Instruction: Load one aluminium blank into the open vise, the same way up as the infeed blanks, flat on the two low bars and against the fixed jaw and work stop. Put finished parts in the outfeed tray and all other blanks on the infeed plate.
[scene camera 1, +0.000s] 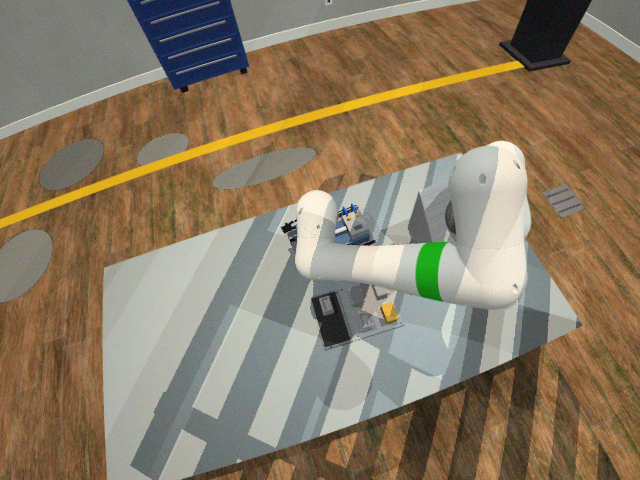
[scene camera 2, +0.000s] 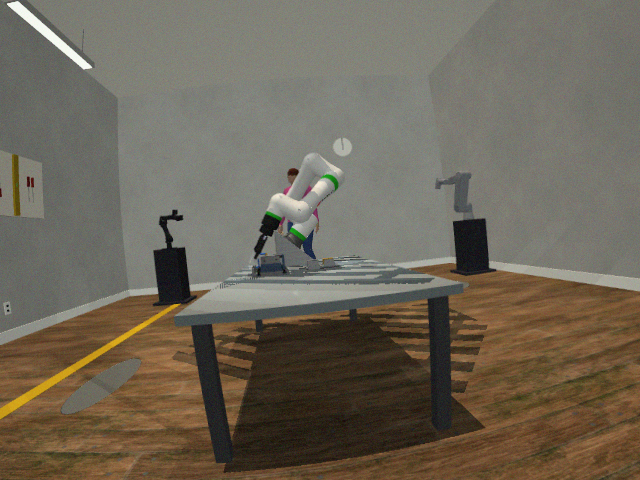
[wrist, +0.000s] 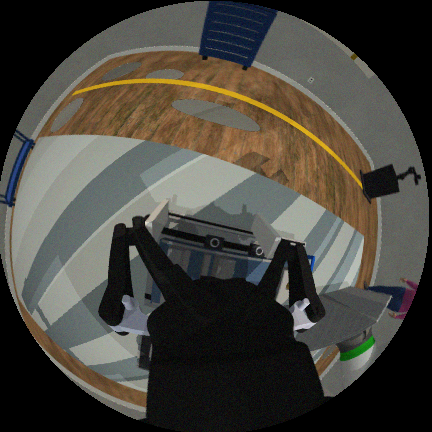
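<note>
Gripper (wrist: 211, 215) open, holding nothing. An infeed plate (scene camera 1: 372, 305) is visible as well.
</note>
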